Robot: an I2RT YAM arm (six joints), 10 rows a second.
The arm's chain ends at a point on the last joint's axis. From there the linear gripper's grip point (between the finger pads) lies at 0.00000 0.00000 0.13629 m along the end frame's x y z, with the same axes.
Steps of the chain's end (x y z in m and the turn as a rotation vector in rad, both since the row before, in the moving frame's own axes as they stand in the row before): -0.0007 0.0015 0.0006 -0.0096 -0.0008 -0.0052; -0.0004 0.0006 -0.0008 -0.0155 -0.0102 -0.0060; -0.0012 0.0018 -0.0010 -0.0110 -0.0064 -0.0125; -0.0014 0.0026 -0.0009 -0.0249 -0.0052 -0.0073; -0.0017 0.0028 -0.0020 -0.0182 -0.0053 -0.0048; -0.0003 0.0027 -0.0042 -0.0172 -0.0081 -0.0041; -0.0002 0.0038 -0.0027 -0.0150 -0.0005 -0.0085; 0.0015 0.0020 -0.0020 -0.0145 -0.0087 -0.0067; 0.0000 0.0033 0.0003 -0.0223 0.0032 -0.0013; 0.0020 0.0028 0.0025 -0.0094 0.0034 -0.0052
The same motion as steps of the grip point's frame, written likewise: -0.0008 0.0028 0.0006 -0.0096 -0.0008 -0.0052; -0.0018 0.0027 -0.0008 -0.0155 -0.0102 -0.0060; -0.0021 0.0033 -0.0010 -0.0110 -0.0064 -0.0125; -0.0021 0.0060 -0.0009 -0.0249 -0.0052 -0.0073; -0.0024 0.0053 -0.0020 -0.0182 -0.0053 -0.0048; -0.0014 0.0050 -0.0042 -0.0172 -0.0081 -0.0041; -0.0003 0.0058 -0.0027 -0.0150 -0.0005 -0.0085; 0.0003 0.0040 -0.0020 -0.0145 -0.0087 -0.0067; 0.0004 0.0063 0.0003 -0.0223 0.0032 -0.0013; 0.0025 0.0041 0.0025 -0.0094 0.0034 -0.0052
